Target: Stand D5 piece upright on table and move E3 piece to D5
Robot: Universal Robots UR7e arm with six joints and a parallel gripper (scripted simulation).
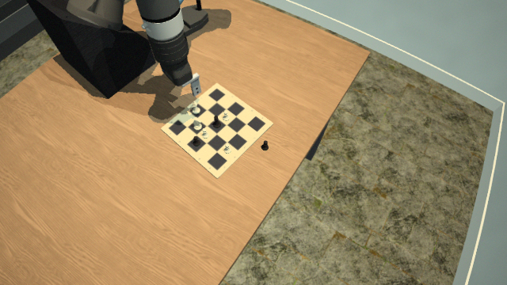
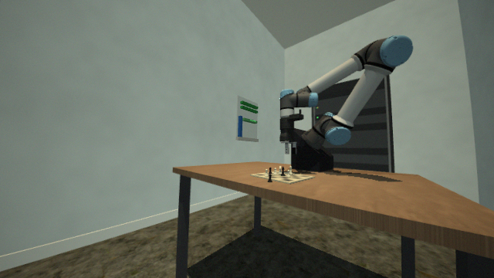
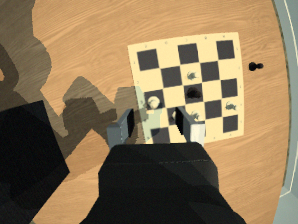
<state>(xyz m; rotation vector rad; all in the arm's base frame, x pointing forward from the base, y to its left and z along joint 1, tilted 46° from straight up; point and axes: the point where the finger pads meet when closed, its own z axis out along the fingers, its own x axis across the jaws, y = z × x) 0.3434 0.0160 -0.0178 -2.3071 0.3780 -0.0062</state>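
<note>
Right now my hand is 12 cm above the chessboard, 8 cm short of it and 1 cm to the left of it.
</note>
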